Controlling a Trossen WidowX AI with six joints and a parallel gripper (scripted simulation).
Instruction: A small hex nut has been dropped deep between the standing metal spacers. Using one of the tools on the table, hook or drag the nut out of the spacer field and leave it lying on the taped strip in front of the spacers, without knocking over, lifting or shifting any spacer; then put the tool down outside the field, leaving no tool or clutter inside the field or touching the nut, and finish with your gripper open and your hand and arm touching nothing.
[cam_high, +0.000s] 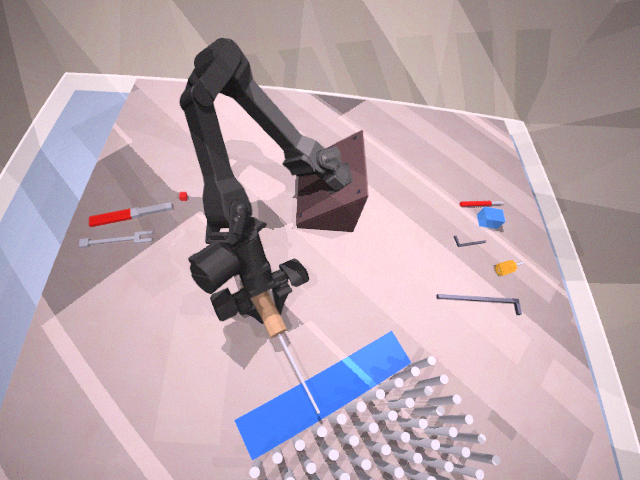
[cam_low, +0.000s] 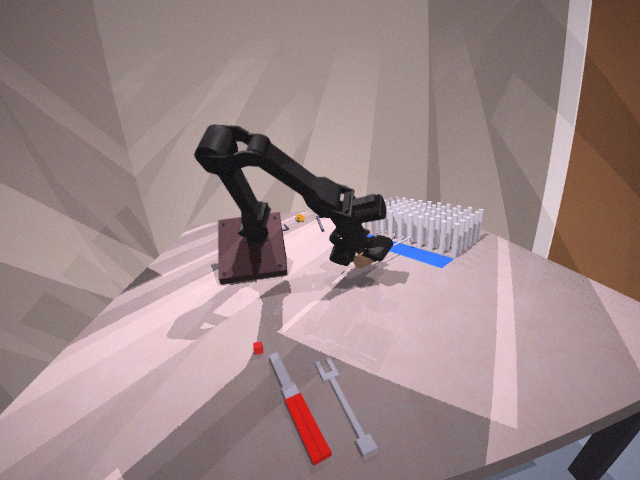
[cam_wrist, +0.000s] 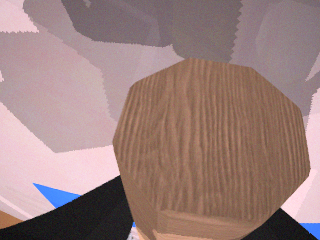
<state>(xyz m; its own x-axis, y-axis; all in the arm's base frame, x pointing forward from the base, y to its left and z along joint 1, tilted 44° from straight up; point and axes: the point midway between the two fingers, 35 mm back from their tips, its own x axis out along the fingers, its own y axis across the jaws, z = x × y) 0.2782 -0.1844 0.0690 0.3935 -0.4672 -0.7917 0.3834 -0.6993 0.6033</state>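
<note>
My gripper tip is 150 mm short of the blue taped strip, 110 mm to the right of it and 40 mm above it. The rest, counted from my gripper tip: white fork tool (220 mm behind, 360 mm to the right, 30 mm below); then short hex key (170 mm behind, 520 mm to the left, 30 mm below); then red cube (330 mm behind, 210 mm to the right, 30 mm below).
</note>
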